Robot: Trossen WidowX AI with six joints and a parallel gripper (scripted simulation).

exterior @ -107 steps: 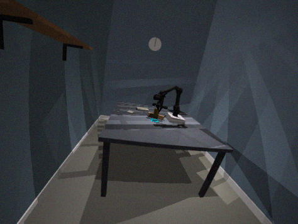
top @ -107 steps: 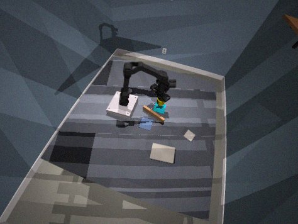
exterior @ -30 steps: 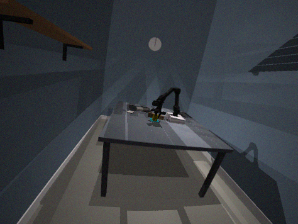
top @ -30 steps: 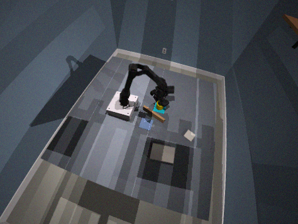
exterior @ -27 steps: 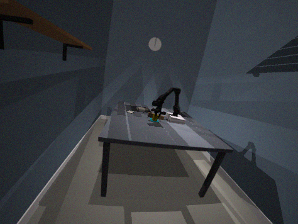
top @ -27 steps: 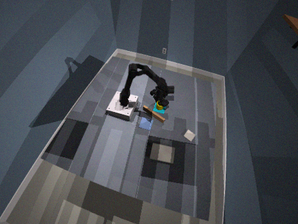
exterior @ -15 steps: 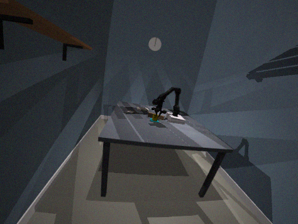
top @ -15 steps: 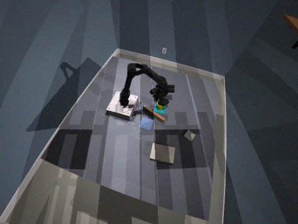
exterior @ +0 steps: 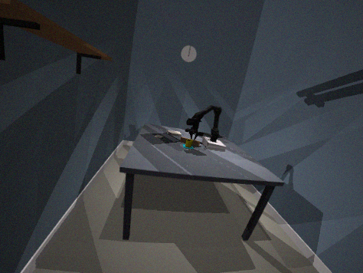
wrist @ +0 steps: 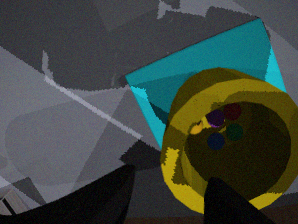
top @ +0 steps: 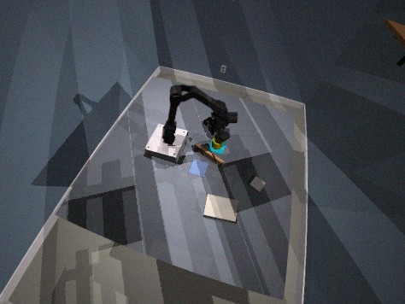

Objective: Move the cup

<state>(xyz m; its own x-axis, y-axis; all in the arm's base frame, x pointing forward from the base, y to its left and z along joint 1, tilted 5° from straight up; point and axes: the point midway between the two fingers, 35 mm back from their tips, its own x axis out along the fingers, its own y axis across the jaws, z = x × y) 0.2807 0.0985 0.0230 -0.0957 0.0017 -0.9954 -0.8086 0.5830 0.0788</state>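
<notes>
The yellow cup lies 2 cm ahead of my gripper tip, 1 cm to the right of it and 5 cm below it. Also, from my gripper tip: wooden block 1 cm behind, 11 cm to the right, 7 cm below; then cyan pad 3 cm ahead, 1 cm to the right, 9 cm below; then pale blue pad 5 cm behind, 21 cm to the right, 9 cm below.
</notes>
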